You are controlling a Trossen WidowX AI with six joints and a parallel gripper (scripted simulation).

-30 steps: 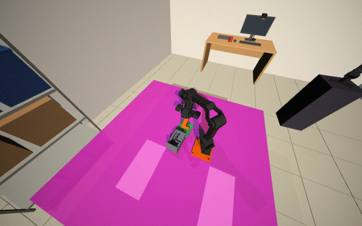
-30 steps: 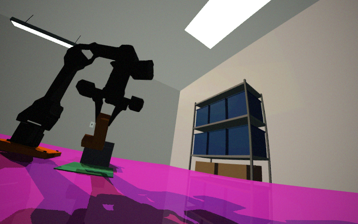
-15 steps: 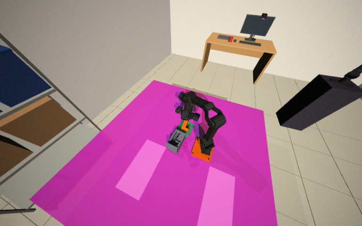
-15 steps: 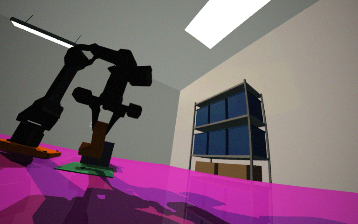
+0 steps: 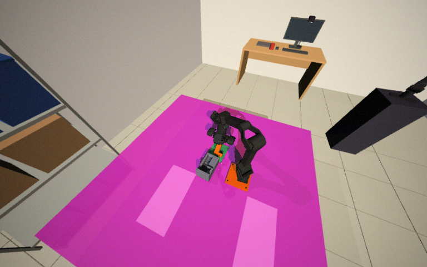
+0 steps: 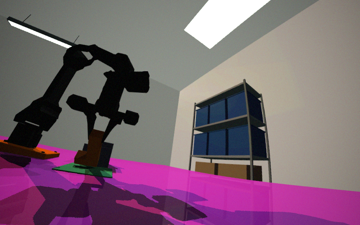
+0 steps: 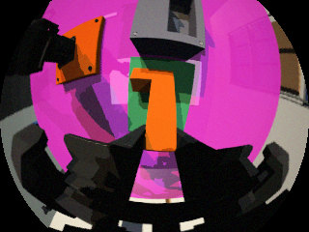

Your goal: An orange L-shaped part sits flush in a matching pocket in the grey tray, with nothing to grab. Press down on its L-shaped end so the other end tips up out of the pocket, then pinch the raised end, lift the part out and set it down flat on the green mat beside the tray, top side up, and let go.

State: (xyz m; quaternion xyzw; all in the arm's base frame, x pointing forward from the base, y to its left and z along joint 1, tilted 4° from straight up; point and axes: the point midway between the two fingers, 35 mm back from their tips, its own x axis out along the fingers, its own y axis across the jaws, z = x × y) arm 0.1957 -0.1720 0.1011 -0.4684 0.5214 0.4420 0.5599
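Right now my gripper tip is 4 cm to the right of the orange L-shaped part, 3 cm above it and 1 cm past it.
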